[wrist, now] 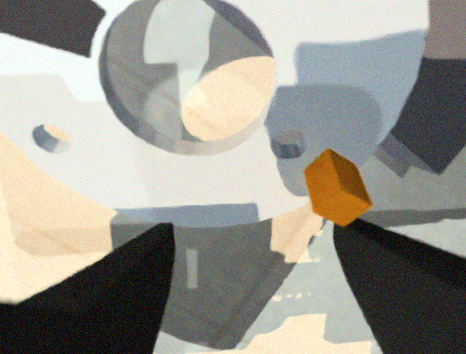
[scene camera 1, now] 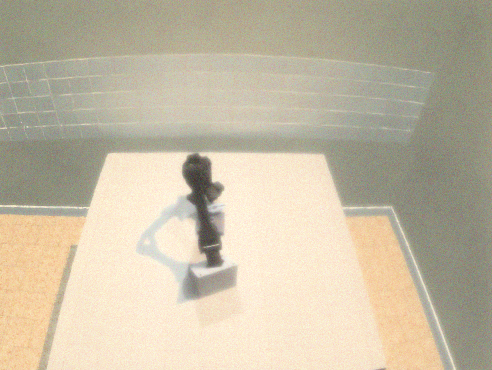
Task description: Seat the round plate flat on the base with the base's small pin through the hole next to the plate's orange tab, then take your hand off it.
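Pixels of known places: gripper, between the fingertips: [wrist: 253, 231]; arm's base, origin of its link: [scene camera 1: 215, 264].
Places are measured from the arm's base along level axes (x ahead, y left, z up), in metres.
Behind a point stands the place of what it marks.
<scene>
The white round plate [wrist: 200, 180] @[z -0.100, x 0.390, y 0.126 m] fills the upper wrist view, with a large centre hole and small holes. Its orange tab [wrist: 337, 187] @[z -0.078, x 0.362, y 0.146 m] is at the lower right edge, beside one small hole [wrist: 288, 144] @[z -0.099, x 0.363, y 0.135 m]. Part of the mauve-grey base [wrist: 450, 30] @[z -0.093, x 0.310, y 0.138 m] [scene camera 1: 218, 222] @[z -0.094, x 0.292, y 0.064 m] shows at the upper right of the wrist view and, partly hidden behind the arm, in the scene view. The base's small pin cannot be made out. My gripper [wrist: 253, 231] @[z -0.105, x 0.389, y 0.152 m] is open and empty, its fingertips apart near the plate's lower edge, the right one close to the orange tab. In the scene view the fingertips are too blurred to tell.
The dark arm [scene camera 1: 204, 215] @[z 0.158, x 0.102, y 0.070 m] rises from its grey mounting block [scene camera 1: 216, 281] @[z -0.023, x -0.062, y -0.020 m] on the pale table [scene camera 1: 300, 280] @[z -0.117, x 0.080, y -0.350 m]. Its bluish shadow falls to the left. The table's far edge lies a little beyond the arm's raised elbow. Dark shadows cross the plate and the surface below it.
</scene>
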